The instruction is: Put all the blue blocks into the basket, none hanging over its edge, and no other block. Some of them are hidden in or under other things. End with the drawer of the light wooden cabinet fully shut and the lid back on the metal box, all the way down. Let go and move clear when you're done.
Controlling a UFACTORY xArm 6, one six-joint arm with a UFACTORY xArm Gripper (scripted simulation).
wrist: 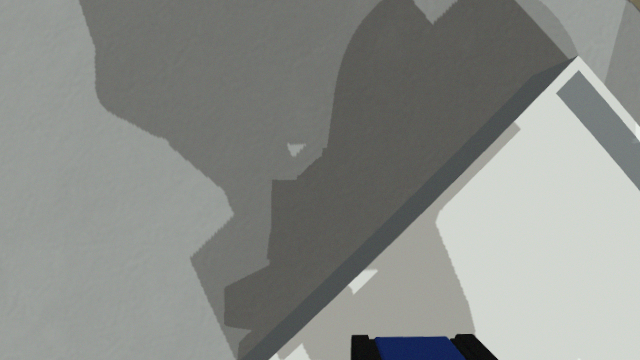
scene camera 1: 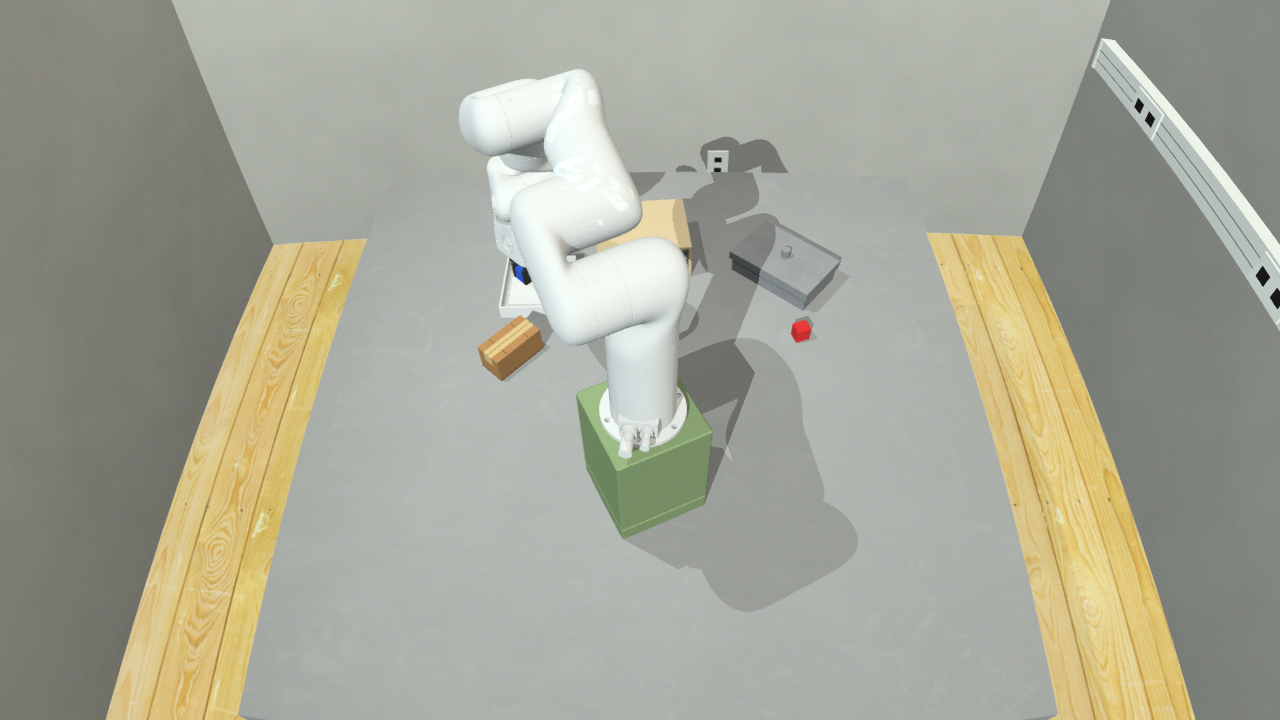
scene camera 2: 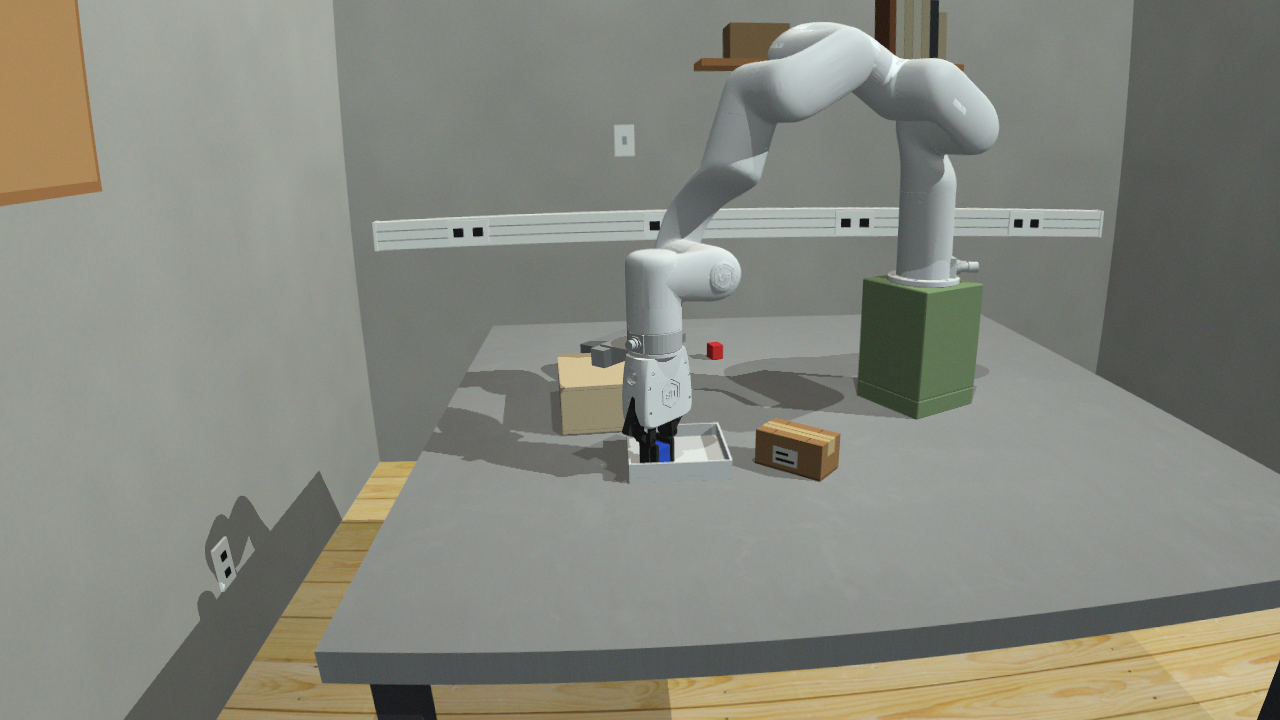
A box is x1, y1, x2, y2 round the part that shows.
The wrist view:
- white basket: [241, 56, 639, 359]
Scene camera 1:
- white basket: [499, 256, 575, 317]
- light wooden cabinet: [597, 199, 691, 274]
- brown cardboard box: [478, 315, 542, 380]
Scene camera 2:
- my gripper: [622, 345, 691, 462]
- white basket: [626, 422, 732, 483]
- light wooden cabinet: [557, 353, 624, 434]
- brown cardboard box: [755, 418, 840, 481]
